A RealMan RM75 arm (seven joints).
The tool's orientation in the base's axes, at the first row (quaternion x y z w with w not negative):
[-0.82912, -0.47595, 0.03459, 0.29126]
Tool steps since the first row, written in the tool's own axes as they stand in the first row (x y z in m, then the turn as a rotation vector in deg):
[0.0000, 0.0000, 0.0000, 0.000, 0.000, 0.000]
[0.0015, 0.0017, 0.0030, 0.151, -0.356, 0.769]
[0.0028, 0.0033, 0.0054, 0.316, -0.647, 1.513]
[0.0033, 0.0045, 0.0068, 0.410, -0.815, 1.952]
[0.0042, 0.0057, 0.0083, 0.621, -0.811, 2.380]
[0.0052, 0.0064, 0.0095, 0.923, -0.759, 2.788]
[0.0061, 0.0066, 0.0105, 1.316, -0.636, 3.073]
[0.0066, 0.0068, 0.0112, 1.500, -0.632, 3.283]
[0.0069, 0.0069, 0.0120, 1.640, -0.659, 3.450]
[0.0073, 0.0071, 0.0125, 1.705, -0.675, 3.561]
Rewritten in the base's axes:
[0.0000, 0.0000, 0.0000, 0.000, 0.000, 0.000]
[0.0011, 0.0019, -0.0030, -0.449, 0.603, -0.420]
[0.0023, 0.0035, -0.0056, -0.832, 1.181, -0.849]
[0.0030, 0.0040, -0.0072, -1.057, 1.518, -1.106]
[0.0039, 0.0050, -0.0089, -1.082, 1.880, -1.416]
[0.0046, 0.0061, -0.0100, -1.014, 2.288, -1.714]
[0.0049, 0.0072, -0.0108, -0.801, 2.688, -1.927]
[0.0051, 0.0078, -0.0113, -0.768, 2.930, -2.062]
[0.0050, 0.0084, -0.0120, -0.768, 3.129, -2.156]
[0.0053, 0.0089, -0.0124, -0.782, 3.237, -2.225]

